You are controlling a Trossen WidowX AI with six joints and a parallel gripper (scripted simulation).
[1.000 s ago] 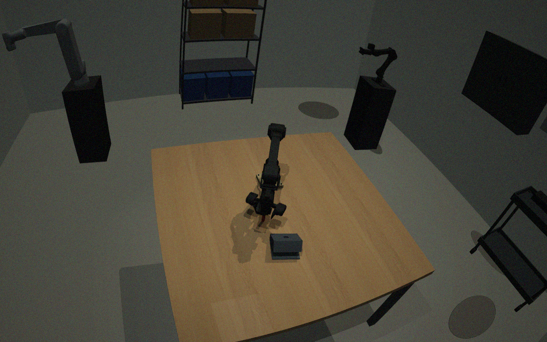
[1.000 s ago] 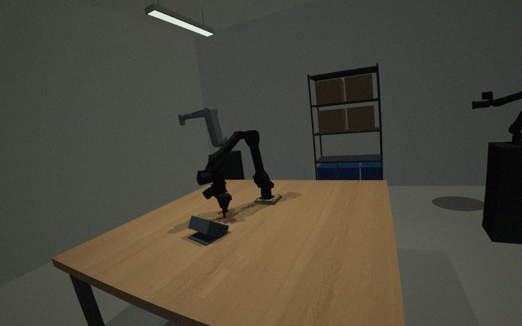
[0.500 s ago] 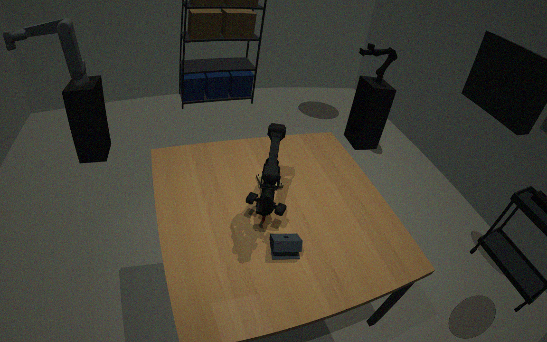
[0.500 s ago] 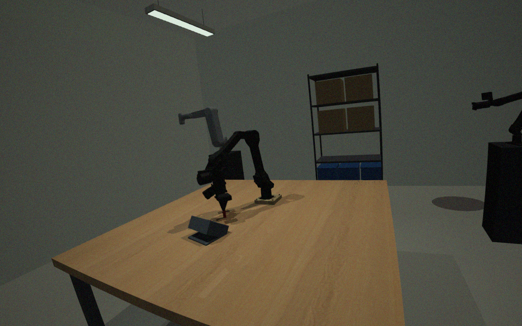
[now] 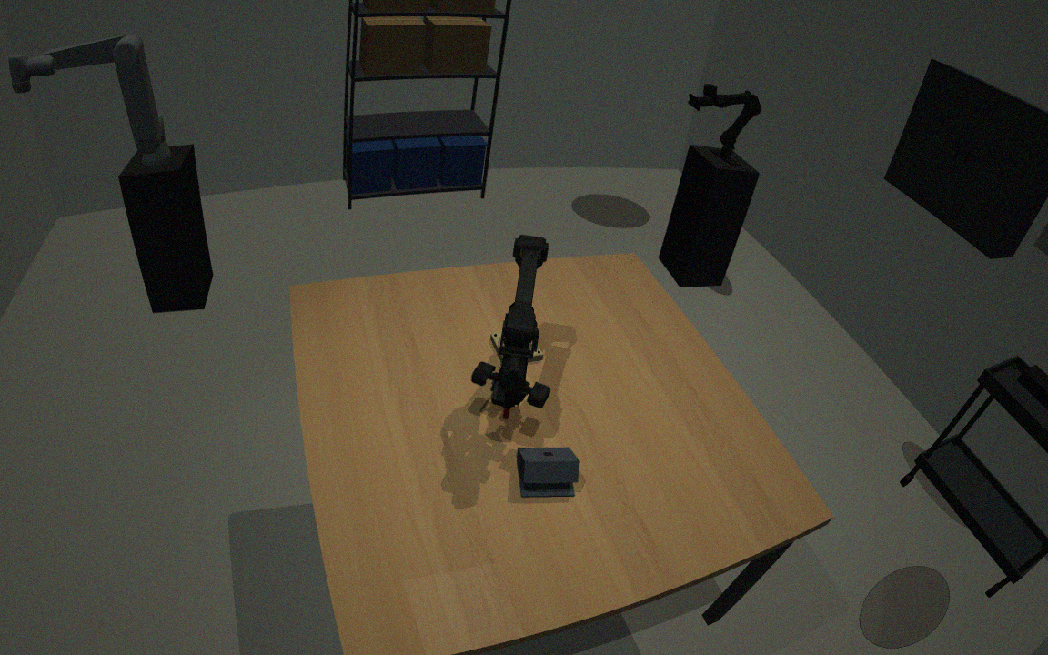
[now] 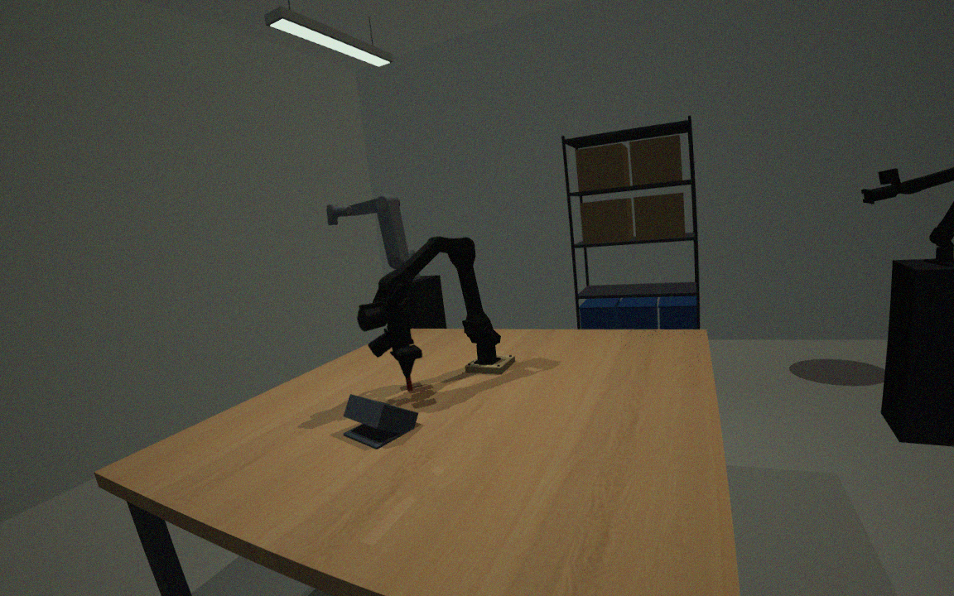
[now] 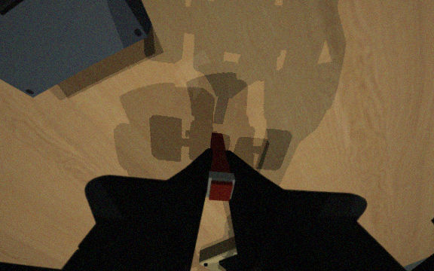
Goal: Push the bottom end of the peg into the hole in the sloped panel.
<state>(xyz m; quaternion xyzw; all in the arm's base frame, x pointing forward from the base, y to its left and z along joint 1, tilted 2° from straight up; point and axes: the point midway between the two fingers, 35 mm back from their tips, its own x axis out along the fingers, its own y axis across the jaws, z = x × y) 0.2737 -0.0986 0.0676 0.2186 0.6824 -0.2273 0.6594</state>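
Now: gripper tip 180 mm short of the sloped panel, 60 mm to the right of it and 20 mm above it. From my gripper tip the other things lie so: red square-sided peg: 20 mm above.
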